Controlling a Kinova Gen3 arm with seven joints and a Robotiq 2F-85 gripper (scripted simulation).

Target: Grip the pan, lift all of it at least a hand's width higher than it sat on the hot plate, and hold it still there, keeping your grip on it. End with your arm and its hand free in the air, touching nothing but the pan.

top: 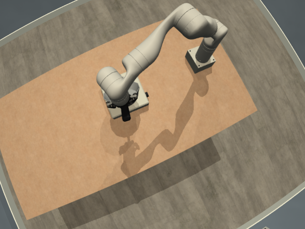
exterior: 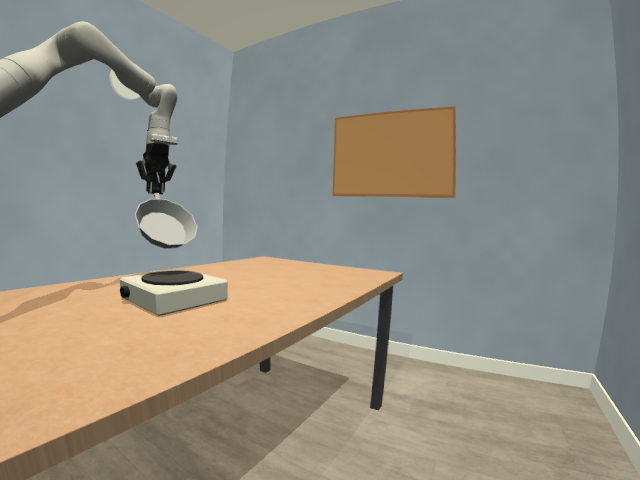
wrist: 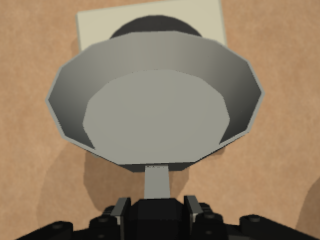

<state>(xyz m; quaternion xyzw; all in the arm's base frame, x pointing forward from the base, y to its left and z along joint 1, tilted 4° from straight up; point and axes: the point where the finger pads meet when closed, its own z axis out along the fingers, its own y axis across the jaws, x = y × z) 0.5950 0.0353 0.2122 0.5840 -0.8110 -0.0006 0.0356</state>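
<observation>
Right now my hand is 7 cm above the grey pan, 4 cm to the left of it and 1 cm past it. From my hand the other things lie so: hot plate 31 cm below, 13 cm to the right, 6 cm behind.
</observation>
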